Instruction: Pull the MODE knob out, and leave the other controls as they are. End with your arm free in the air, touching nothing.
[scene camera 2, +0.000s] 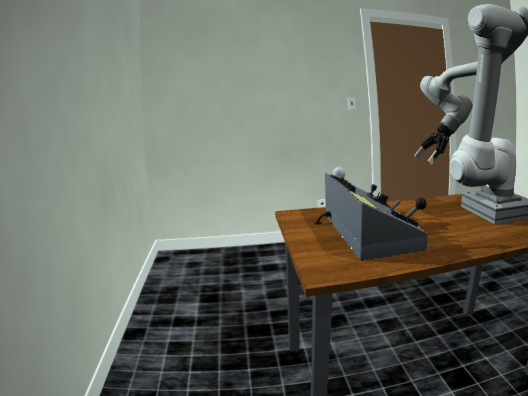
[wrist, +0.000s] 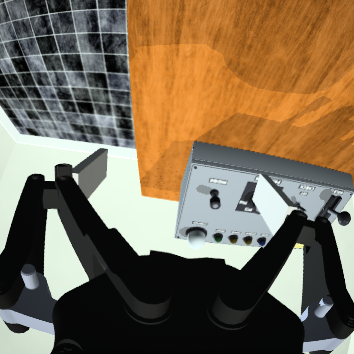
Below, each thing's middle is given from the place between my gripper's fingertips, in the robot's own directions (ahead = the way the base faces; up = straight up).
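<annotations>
Position of my hand relative to the grey console (scene camera 2: 372, 229): 11 cm above it, 42 cm short of it, 25 cm to the right of it.
</annotations>
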